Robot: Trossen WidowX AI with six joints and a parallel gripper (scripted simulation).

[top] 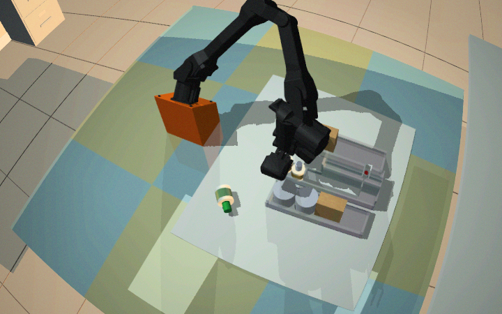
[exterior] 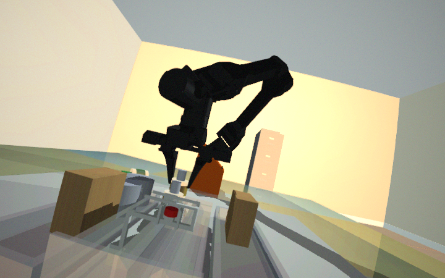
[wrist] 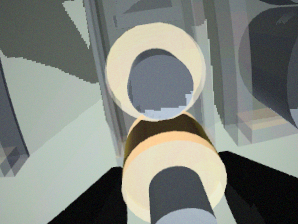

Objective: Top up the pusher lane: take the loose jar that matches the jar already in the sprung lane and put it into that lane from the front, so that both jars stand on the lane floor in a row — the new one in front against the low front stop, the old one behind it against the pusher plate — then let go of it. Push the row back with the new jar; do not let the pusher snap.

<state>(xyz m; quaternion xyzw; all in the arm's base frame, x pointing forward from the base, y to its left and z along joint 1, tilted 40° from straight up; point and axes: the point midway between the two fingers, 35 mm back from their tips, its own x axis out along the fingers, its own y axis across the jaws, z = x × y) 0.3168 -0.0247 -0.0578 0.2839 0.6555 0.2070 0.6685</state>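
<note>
Right now my gripper tip is 160 mm short of the sprung lane, 30 mm above it and 10 mm to the right of it. Round my gripper tip: red marker 220 mm ahead, 20 mm to the left, 20 mm above.
</note>
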